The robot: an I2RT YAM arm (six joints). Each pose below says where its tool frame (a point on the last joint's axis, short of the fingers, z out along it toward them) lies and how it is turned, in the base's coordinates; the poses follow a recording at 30 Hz.
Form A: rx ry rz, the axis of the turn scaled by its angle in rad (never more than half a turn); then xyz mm.
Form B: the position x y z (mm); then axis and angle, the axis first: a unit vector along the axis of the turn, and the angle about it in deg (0 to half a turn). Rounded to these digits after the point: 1 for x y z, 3 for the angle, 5 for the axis.
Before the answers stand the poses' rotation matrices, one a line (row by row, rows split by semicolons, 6 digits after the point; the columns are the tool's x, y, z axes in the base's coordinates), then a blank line. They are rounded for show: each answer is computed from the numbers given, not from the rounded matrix.
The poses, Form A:
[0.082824, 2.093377, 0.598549, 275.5, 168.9, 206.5]
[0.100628, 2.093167, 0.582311, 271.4, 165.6, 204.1]
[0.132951, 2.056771, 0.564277, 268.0, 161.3, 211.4]
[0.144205, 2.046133, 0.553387, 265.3, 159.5, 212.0]
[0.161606, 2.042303, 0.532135, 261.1, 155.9, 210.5]
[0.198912, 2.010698, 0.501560, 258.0, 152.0, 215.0]
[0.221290, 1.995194, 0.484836, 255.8, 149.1, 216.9]
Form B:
-0.568993 -0.168087 0.804980; 0.282858 0.879153 0.383511; -0.772165 0.445910 -0.452687
-0.564738 -0.150512 0.811429; 0.290153 0.884243 0.365959; -0.772581 0.442110 -0.455694
-0.530410 -0.130864 0.837579; 0.314868 0.886925 0.337969; -0.787098 0.442989 -0.429229
-0.518850 -0.121800 0.846144; 0.321295 0.889445 0.325049; -0.792190 0.440514 -0.422354
-0.510308 -0.102955 0.853807; 0.326779 0.895129 0.303249; -0.795488 0.433757 -0.423148
-0.475489 -0.072726 0.876710; 0.347556 0.899974 0.263155; -0.808155 0.429834 -0.402651
-0.457531 -0.054020 0.887551; 0.359306 0.901802 0.240109; -0.813366 0.428760 -0.393192

[275.5, 168.9, 206.5, 0.03801, 0.96078, 0.27471, 124.838]
[271.4, 165.6, 204.1, 0.04627, 0.96238, 0.26773, 124.617]
[268.0, 161.3, 211.4, 0.06222, 0.96250, 0.26406, 122.436]
[265.3, 159.5, 212.0, 0.06788, 0.96309, 0.26047, 121.727]
[261.1, 155.9, 210.5, 0.07635, 0.96487, 0.25140, 121.276]
[258.0, 152.0, 215.0, 0.09555, 0.96583, 0.24092, 119.280]
[255.8, 149.1, 216.9, 0.10715, 0.96613, 0.23477, 118.324]

